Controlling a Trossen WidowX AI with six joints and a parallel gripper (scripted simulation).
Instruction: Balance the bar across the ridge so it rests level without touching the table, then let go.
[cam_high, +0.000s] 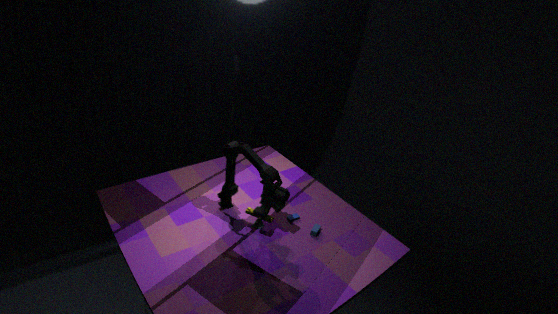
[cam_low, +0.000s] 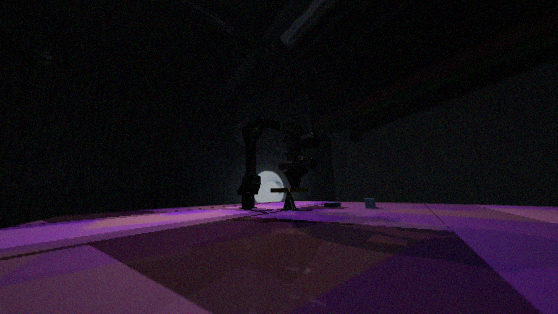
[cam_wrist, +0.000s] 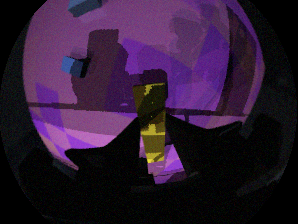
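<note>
Right now my gripper tip is 20 mm past the yellow bar and 10 mm to the left of it. Also, from my gripper tip: ridge: 40 mm below, 20 mm behind, 10 mm to the right.
</note>
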